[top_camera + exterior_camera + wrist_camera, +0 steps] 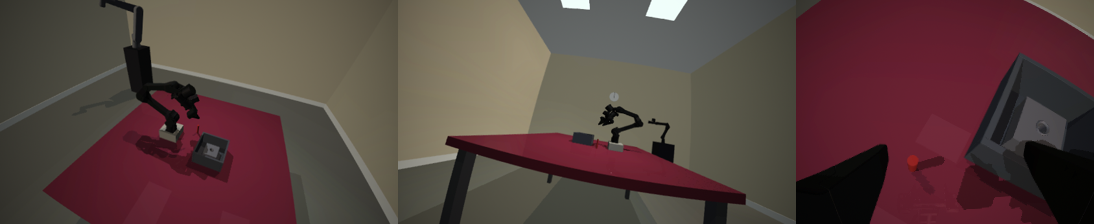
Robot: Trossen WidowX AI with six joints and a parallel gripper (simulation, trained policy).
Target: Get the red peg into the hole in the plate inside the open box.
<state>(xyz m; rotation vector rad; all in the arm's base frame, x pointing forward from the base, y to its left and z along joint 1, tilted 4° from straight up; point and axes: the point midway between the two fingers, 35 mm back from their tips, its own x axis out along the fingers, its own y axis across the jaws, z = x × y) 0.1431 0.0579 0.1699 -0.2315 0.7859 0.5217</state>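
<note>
My gripper tip is now 170 mm above the red peg and 40 mm to the right of it. Also, from my gripper tip: grey box 180 mm below, 150 mm ahead, 120 mm to the right; then light grey plate 160 mm below, 150 mm ahead, 120 mm to the right.
</note>
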